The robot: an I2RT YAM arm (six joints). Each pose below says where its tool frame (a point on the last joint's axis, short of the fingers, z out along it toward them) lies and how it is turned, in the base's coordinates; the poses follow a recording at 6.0 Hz.
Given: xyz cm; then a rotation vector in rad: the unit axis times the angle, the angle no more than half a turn.
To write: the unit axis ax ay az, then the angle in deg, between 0 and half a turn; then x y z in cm. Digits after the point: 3 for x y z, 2 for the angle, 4 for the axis.
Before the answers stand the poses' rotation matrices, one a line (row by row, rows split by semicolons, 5 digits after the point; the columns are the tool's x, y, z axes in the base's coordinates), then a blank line. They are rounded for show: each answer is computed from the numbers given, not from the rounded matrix.
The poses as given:
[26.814 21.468 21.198 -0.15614 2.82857 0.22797]
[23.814 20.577 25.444 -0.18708 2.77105 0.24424]
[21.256 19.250 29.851 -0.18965 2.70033 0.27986]
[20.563 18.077 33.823 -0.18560 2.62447 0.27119]
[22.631 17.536 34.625 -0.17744 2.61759 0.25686]
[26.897 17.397 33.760 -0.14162 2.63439 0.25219]
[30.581 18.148 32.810 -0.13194 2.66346 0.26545]
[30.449 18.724 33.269 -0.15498 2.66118 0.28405]
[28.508 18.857 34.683 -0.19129 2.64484 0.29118]
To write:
-0.94956 -0.13059 0.28508; -0.08325 0.98152 0.17232; -0.30232 0.13990 -0.94288
-0.92943 -0.15958 0.33269; -0.09893 0.97640 0.19198; -0.35548 0.14552 -0.92329
-0.90372 -0.17423 0.39106; -0.09033 0.97048 0.22363; -0.41848 0.16678 -0.89278
-0.86994 -0.17970 0.45925; -0.08199 0.97099 0.22462; -0.48629 0.15775 -0.85944
-0.86646 -0.17250 0.46850; -0.07814 0.97370 0.21400; -0.49309 0.14881 -0.85715
-0.87631 -0.14485 0.45945; -0.05505 0.97759 0.20320; -0.47859 0.15277 -0.86465
-0.89071 -0.13686 0.43348; -0.04862 0.97681 0.20851; -0.45197 0.16465 -0.87671
-0.88936 -0.15591 0.42981; -0.06167 0.97238 0.22510; -0.45304 0.17369 -0.87441
-0.88008 -0.18416 0.43767; -0.08454 0.96777 0.23723; -0.46725 0.17178 -0.86728

[-0.0549 0.9953 0.0802 162.84 26.814 21.468 21.198]
[-0.0671 0.9939 0.0876 159.75 23.814 20.577 25.444]
[-0.0697 0.9923 0.1028 155.93 21.256 19.250 29.851]
[-0.0702 0.9923 0.1025 151.55 20.563 18.077 33.823]
[-0.0673 0.9930 0.0974 151.04 22.631 17.536 34.625]
[-0.0534 0.9940 0.0952 151.85 26.897 17.397 33.760]
[-0.0492 0.9939 0.0991 153.55 30.581 18.148 32.810]
[-0.0578 0.9927 0.1060 153.60 30.449 18.724 33.269]
[-0.0717 0.9914 0.1092 152.85 28.508 18.857 34.683]

